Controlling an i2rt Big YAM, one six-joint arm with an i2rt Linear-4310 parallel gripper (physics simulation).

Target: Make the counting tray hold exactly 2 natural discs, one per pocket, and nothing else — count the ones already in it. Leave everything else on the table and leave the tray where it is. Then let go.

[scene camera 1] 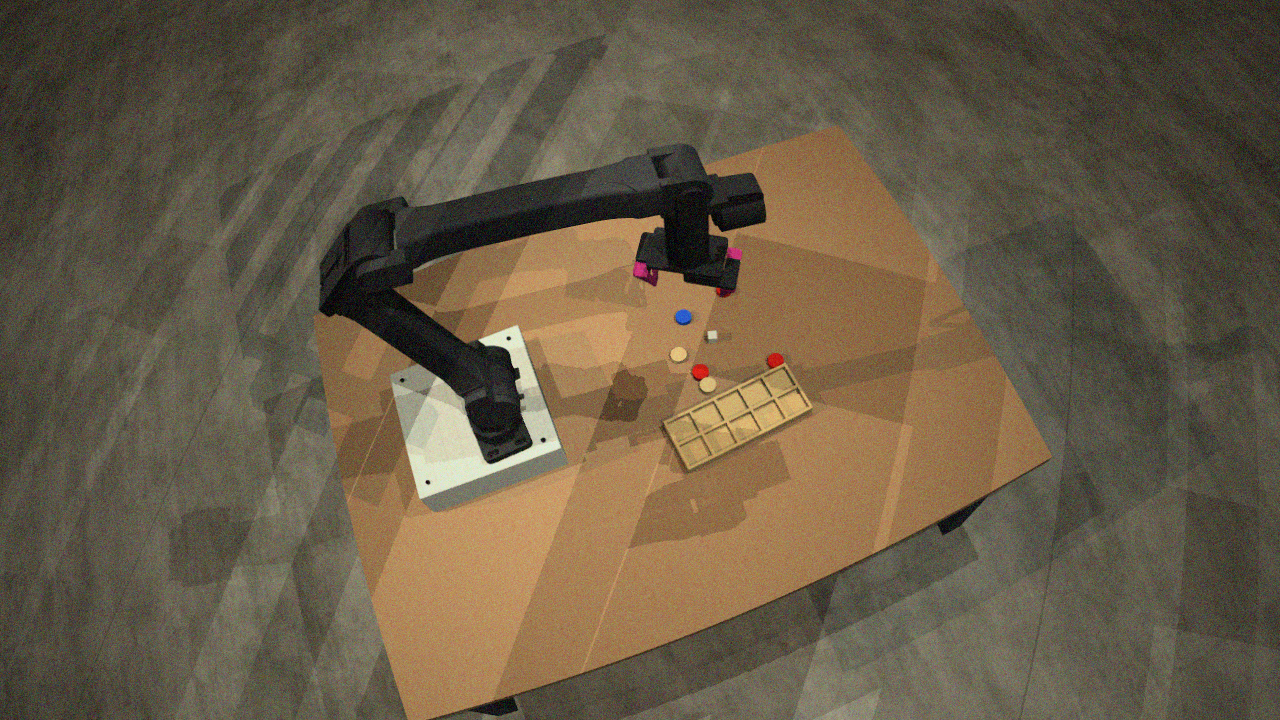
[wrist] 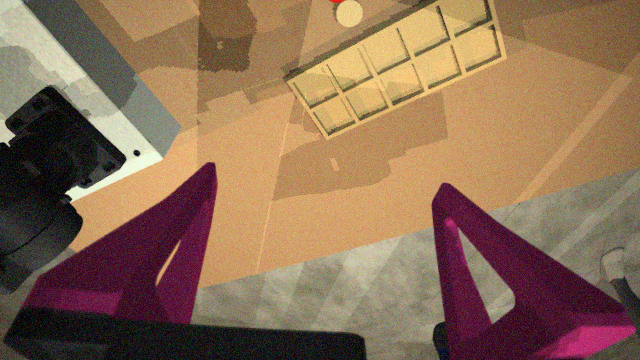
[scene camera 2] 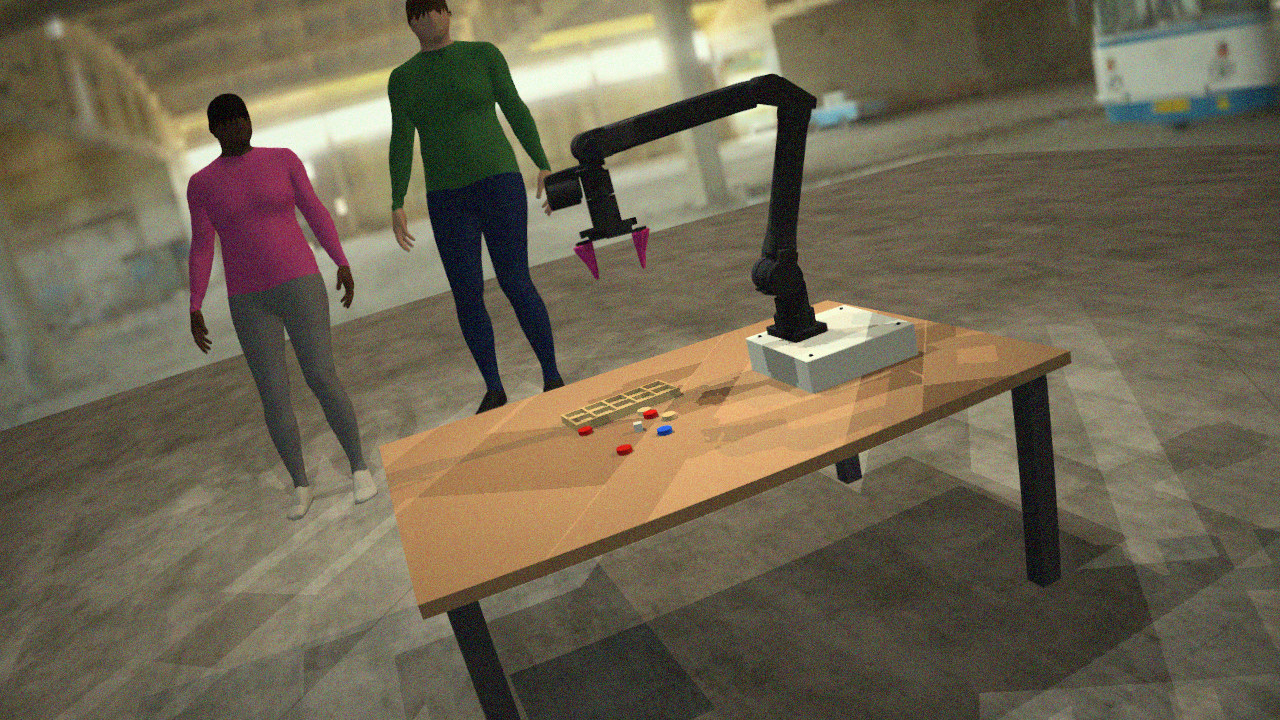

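The wooden counting tray (scene camera 1: 750, 438) (scene camera 2: 626, 410) (wrist: 425, 92) lies on the table with two rows of pockets; no disc shows in its visible pockets. One natural disc (scene camera 1: 708, 384) (scene camera 2: 644, 410) (wrist: 349, 13) lies on the table close beside the tray's long side. Another natural disc (scene camera 1: 678, 354) (scene camera 2: 668, 415) lies farther from the tray. My gripper (scene camera 1: 689, 279) (scene camera 2: 619, 272) (wrist: 330, 183) is open and empty, with magenta fingers, high above the table. In the first scene view the arm's wrist hides part of the fingers.
A red disc (scene camera 1: 699, 371) (scene camera 2: 650, 413) lies between the natural discs. Another red disc (scene camera 1: 775, 360) (scene camera 2: 585, 430) is beside the tray's far end. A third red disc (scene camera 1: 724, 291) (scene camera 2: 623, 449), a blue disc (scene camera 1: 682, 317) (scene camera 2: 664, 430) and a small white cube (scene camera 1: 712, 335) (scene camera 2: 638, 427) lie nearby.
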